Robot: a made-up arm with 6 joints.
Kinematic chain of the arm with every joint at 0, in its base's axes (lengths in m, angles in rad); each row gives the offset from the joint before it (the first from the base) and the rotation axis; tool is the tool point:
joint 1: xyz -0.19 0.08 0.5 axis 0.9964 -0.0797 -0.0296
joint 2: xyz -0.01 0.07 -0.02 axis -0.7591 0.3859 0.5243
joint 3: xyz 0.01 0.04 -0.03 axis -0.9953 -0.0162 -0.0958
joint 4: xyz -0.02 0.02 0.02 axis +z
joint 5: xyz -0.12 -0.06 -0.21 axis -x
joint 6: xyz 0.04 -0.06 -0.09 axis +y
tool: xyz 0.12 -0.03 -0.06
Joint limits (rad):
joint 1: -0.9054..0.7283
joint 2: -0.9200..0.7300
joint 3: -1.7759..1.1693
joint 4: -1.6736..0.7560
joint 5: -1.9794..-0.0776
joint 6: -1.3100..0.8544
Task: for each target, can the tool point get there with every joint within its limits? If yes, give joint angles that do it. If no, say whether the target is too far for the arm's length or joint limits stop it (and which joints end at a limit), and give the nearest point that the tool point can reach.
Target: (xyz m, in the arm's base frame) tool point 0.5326 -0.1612 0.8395
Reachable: no: too far | nearest point 0.0008 -0.0543 0.7054 | short by 0.559 m
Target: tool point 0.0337 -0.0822 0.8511
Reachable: no: joint limits stop it (at a limit: joint 1, joint 2, joint 4, joint 6) | nearest point -0.0252 -0.0469 0.7558 | short by 0.117 m
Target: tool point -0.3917 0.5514 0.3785
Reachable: yes | joints 0.2436 0.4582 -1.3944 -0.5162 -0.6143 0.6426
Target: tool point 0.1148 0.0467 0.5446
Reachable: no: joint limits stop it (at a limit: joint 1, joint 2, joint 3, joint 5) | nearest point -0.0154 -0.0062 0.5687 | short by 0.143 m
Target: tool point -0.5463 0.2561 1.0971
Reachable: no: too far | nearest point -0.3339 0.2761 0.9620 | short by 0.252 m
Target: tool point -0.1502 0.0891 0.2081
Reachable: yes | joints 0.0364 0.0493 0.5510 -0.2670 -1.7825 -0.5367
